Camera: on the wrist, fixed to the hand. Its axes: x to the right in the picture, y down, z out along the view.
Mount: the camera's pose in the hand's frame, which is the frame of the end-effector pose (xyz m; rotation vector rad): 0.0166 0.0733 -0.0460 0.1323 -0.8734 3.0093
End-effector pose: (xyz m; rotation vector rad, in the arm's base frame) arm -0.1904 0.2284 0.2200 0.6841 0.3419 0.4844
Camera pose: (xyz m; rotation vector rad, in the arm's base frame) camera -0.2202 0.3102 0.2334 -0.7376 1.5660 -2.1485
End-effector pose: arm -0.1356 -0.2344 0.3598 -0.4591 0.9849 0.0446
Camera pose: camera -0.1804 -0.1891 0.2990 1.4334 -0.0777 2.5172
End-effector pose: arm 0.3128 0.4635 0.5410 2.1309 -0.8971 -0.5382
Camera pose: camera 0.3208 0.4384 0.6251 -1.1336 -2.7462 0.4266
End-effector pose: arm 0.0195 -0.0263 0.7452 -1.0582 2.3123 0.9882
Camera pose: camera -0.0510 -0.0348 0.7973 -2.6788 -0.9627 -0.7974
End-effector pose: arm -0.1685 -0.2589 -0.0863 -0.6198 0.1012 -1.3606
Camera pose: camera -0.1193 -0.2851 -0.1545 -0.2252 0.0930 1.7876
